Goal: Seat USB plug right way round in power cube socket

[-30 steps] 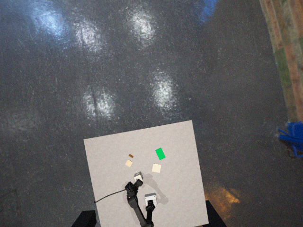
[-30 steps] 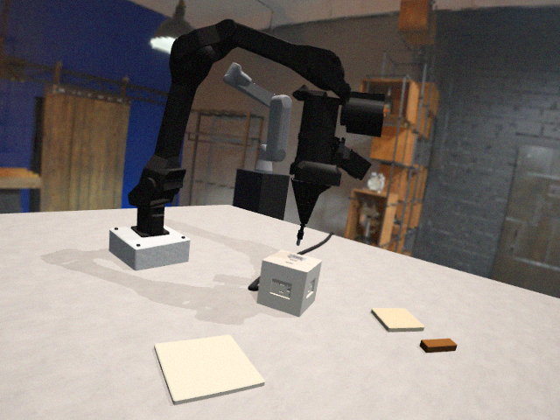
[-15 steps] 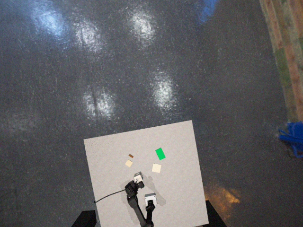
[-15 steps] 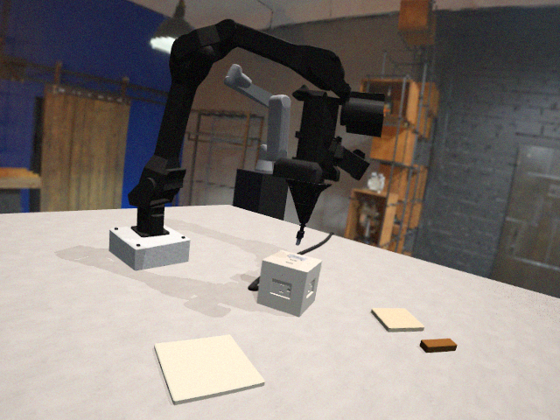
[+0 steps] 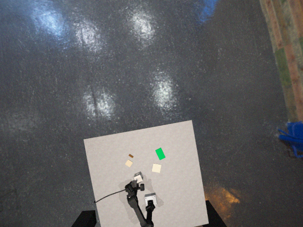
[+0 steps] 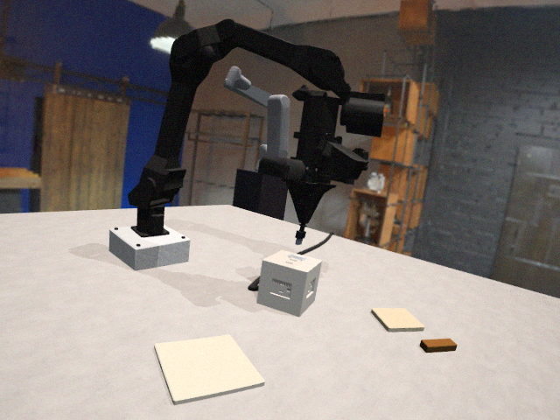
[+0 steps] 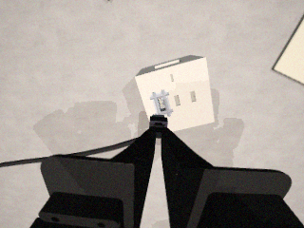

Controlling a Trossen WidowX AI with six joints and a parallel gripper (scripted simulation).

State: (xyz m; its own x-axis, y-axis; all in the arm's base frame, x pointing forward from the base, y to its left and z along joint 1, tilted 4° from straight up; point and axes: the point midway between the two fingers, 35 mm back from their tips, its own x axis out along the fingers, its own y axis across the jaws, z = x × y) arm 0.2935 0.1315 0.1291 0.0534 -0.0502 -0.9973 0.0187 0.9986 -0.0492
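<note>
My gripper tip is now 20 mm above the black USB plug. Round my gripper tip: green card (240 mm ahead, 300 mm to the right, 130 mm below); then brown block (250 mm ahead, 50 mm to the left, 130 mm below).
</note>
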